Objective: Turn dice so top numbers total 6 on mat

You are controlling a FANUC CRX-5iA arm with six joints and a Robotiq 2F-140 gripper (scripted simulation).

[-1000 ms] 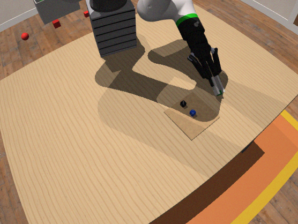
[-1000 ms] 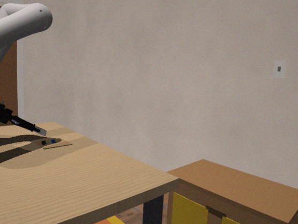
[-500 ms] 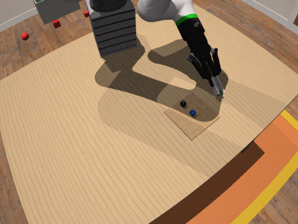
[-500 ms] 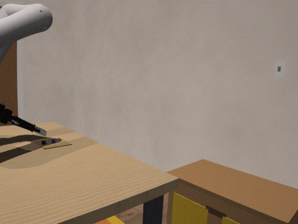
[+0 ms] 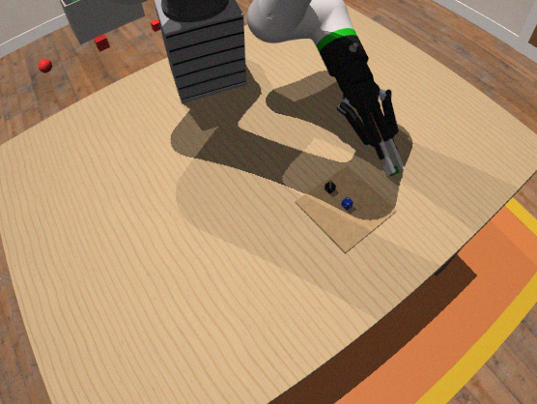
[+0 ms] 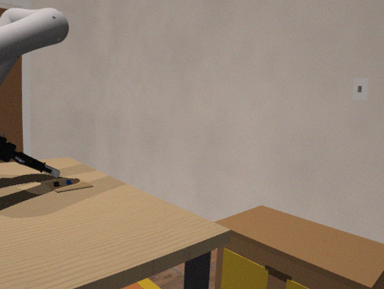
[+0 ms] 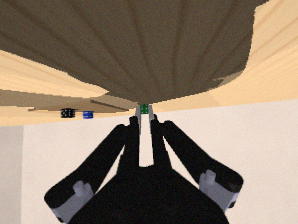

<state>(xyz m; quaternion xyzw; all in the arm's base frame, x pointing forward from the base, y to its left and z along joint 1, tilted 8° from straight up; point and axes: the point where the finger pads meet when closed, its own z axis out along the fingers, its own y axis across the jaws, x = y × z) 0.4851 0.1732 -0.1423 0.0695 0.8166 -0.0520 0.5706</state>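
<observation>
The green die is 20 mm below my hand and 20 mm ahead of it. The rest, counted from my hand: blue die 140 mm to the right, 30 mm ahead, 20 mm below; then tan mat 140 mm to the right, 30 mm below, 30 mm ahead; then black die 140 mm to the right, 20 mm below, 20 mm behind.
</observation>
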